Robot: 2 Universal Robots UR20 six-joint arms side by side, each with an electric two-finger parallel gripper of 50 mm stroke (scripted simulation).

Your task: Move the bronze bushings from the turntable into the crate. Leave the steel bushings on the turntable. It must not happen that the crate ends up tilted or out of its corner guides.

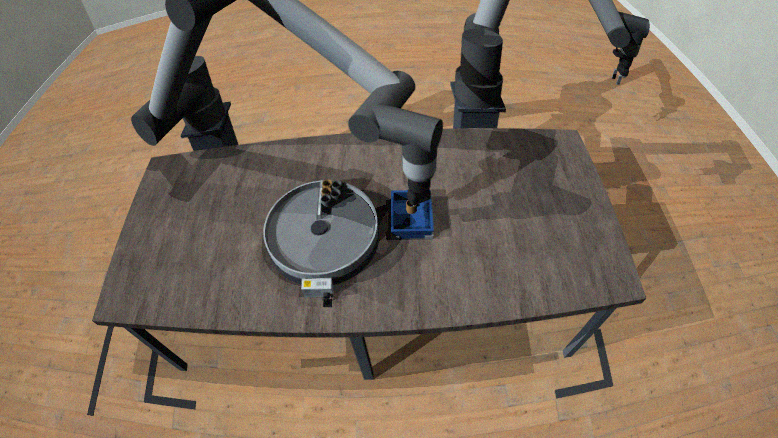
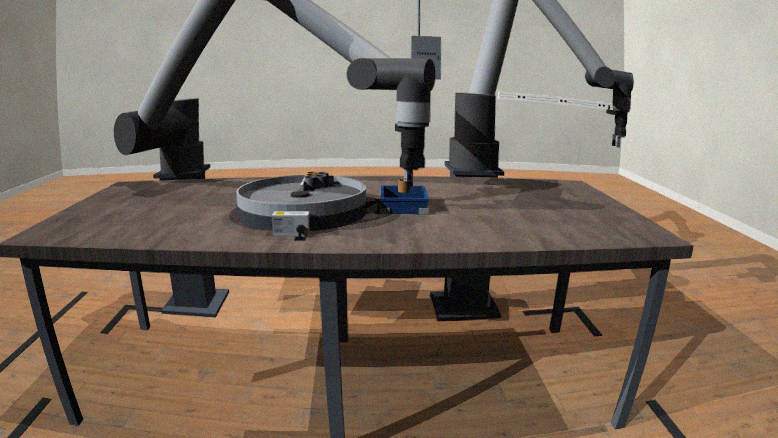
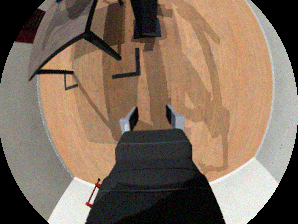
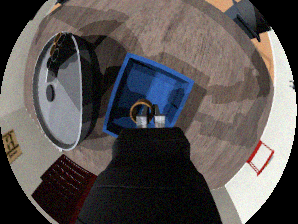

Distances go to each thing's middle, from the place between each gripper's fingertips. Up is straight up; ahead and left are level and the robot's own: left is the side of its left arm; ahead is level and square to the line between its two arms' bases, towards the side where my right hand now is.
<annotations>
Now: right hand (image 2: 408,185) 10 mm short of the blue crate (image 1: 405,225), 10 mm to the left of it and 60 mm above it.
My left gripper is now 780 mm short of the blue crate, 1230 mm to the left of it and 140 mm above it.
</annotations>
